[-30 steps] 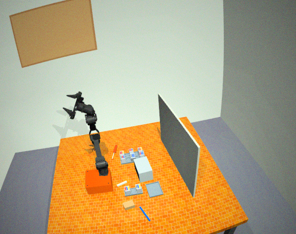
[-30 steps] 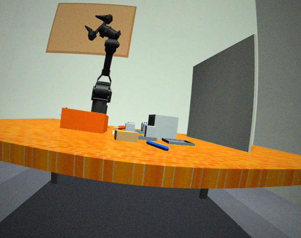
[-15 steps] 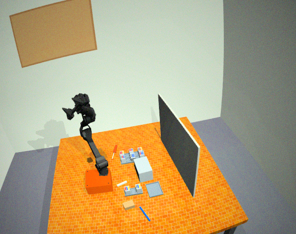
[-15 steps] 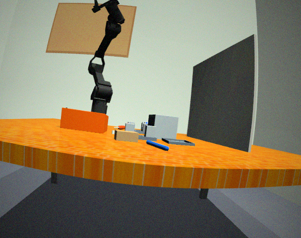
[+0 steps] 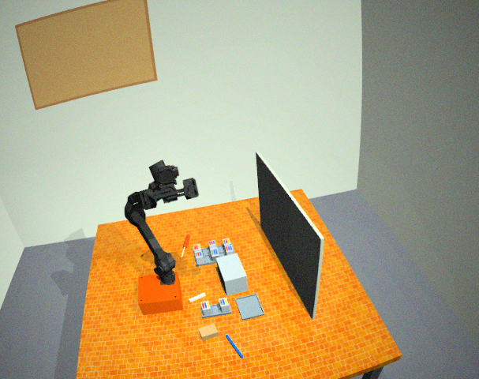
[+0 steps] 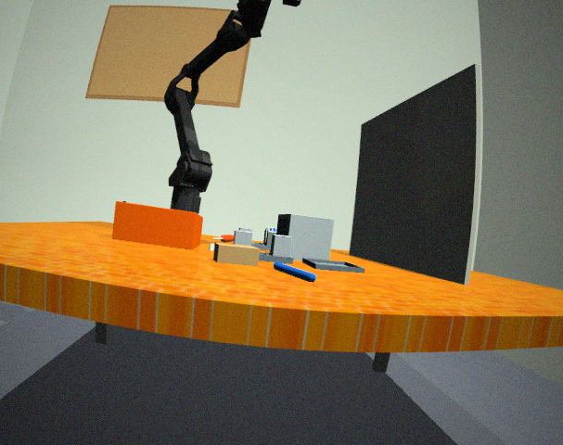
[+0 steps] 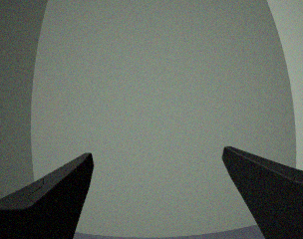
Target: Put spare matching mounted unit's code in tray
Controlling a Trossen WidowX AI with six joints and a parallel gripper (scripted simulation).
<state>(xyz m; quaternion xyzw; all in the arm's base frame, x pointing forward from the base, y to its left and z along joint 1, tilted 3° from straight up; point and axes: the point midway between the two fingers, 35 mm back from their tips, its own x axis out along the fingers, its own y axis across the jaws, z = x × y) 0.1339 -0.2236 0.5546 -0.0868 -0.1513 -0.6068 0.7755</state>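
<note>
Right now the grey spare is 61 cm below my gripper tip, 49 cm to the left of it and 12 cm ahead of it. Round my gripper tip: tan block 63 cm below, 4 cm to the right, 2 cm ahead; then blue pen 64 cm below, 12 cm to the right, 12 cm ahead; then tall white panel 42 cm below, 38 cm ahead, 31 cm to the left.
</note>
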